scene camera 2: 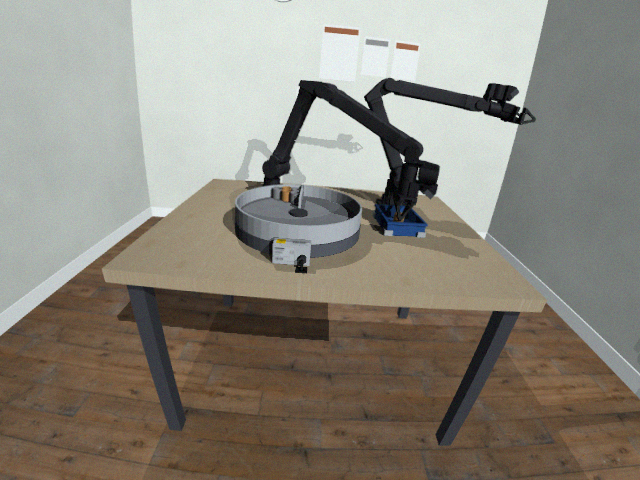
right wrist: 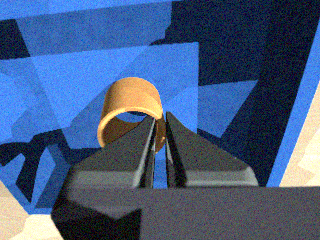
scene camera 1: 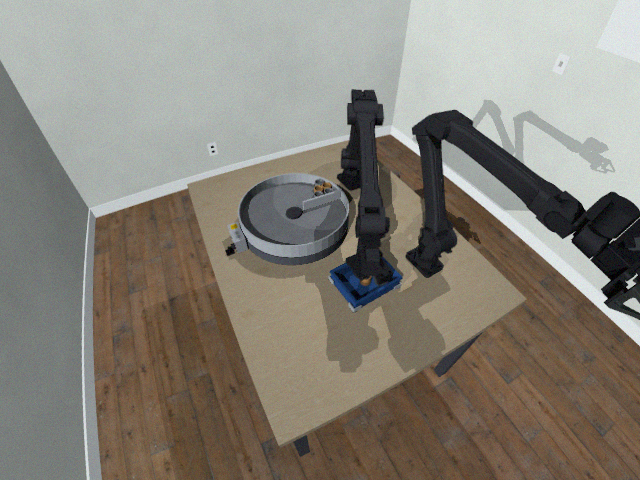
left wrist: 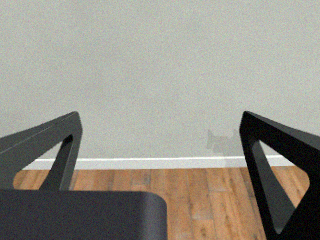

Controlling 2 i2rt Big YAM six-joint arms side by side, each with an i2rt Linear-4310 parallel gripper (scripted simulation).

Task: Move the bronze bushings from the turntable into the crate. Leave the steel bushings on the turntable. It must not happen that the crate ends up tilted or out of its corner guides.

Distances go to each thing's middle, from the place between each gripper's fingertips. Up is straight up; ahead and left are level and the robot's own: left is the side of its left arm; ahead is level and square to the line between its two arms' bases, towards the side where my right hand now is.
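Relative to the blue crate point(scene camera 1: 351, 286), my right hand is 2 cm above and 2 cm past it. By its middle, the blue crate is nearer to my right hand than to my left gripper.
My left gripper is 430 mm above the blue crate, 250 mm short of it and 560 mm to the left of it.
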